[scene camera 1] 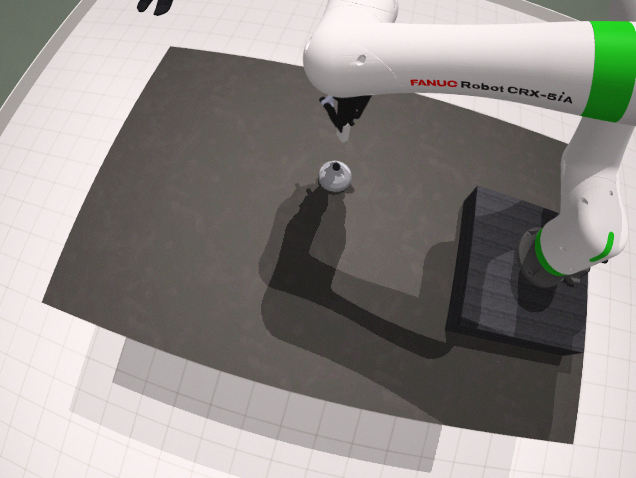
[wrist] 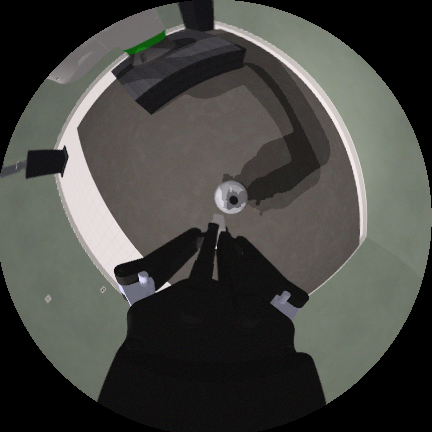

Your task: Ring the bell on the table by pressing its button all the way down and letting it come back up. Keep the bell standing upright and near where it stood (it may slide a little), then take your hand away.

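Note:
The bell is a silver-white dome standing upright near the middle of the dark table top. Its small black button shows on top, and shadow falls on part of the dome. My gripper is shut with nothing between its fingers. It hangs above the table, its fingertips pointing down and apart from the bell. In the scene view the fingertips appear just beyond the bell, toward the far edge; in the wrist view they appear just below it. Their exact height is hard to tell.
The dark table top lies under the arm. The black base block stands at its right in the scene view. The white arm reaches over the table's far side and casts a shadow beside the bell.

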